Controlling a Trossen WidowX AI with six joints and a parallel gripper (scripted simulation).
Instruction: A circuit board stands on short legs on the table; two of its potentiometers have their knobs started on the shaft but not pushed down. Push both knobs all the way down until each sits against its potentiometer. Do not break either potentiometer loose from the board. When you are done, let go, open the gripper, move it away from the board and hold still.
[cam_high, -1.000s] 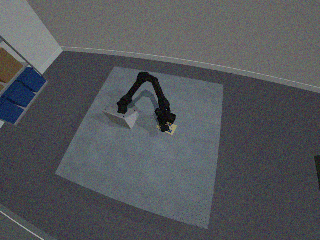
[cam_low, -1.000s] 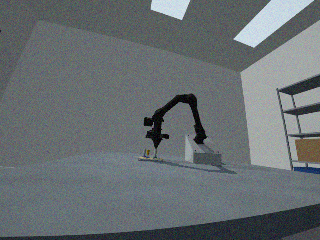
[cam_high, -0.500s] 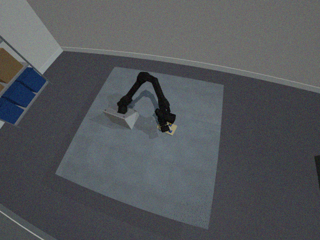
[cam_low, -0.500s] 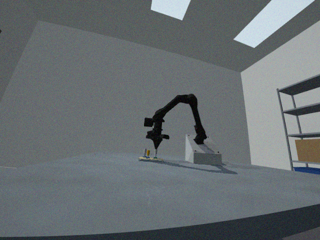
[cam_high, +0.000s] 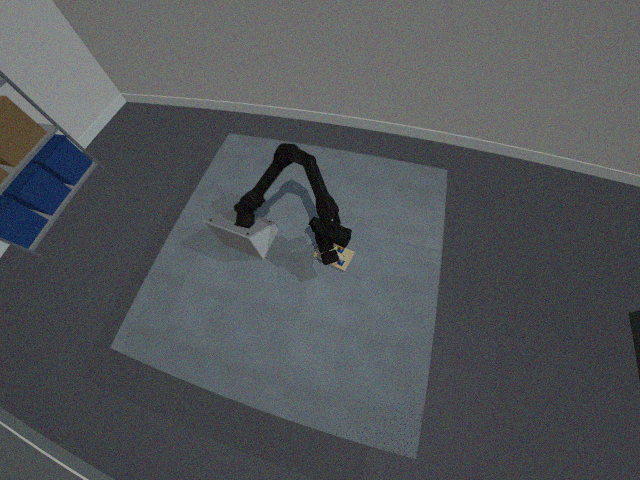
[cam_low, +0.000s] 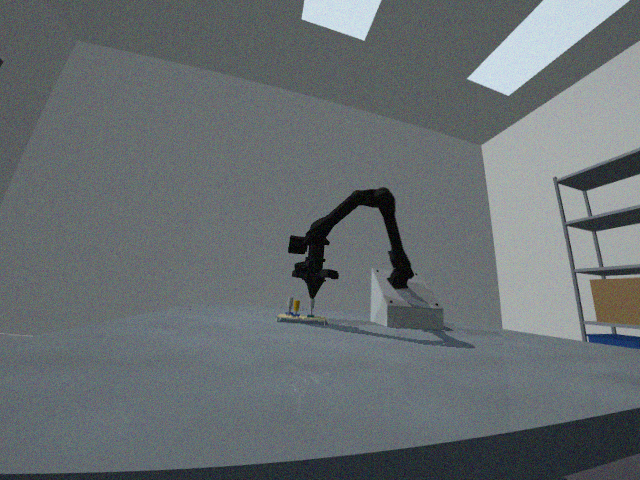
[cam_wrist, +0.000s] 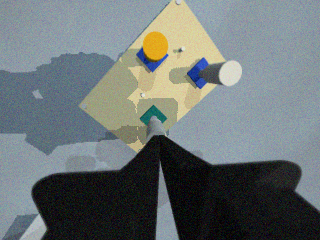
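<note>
Now: the orange knob 60 mm ahead of my gripper tip, 40 mm to the left of it and 30 mm below it. Also, from my gripper tip: grey knob: 20 mm below.
</note>
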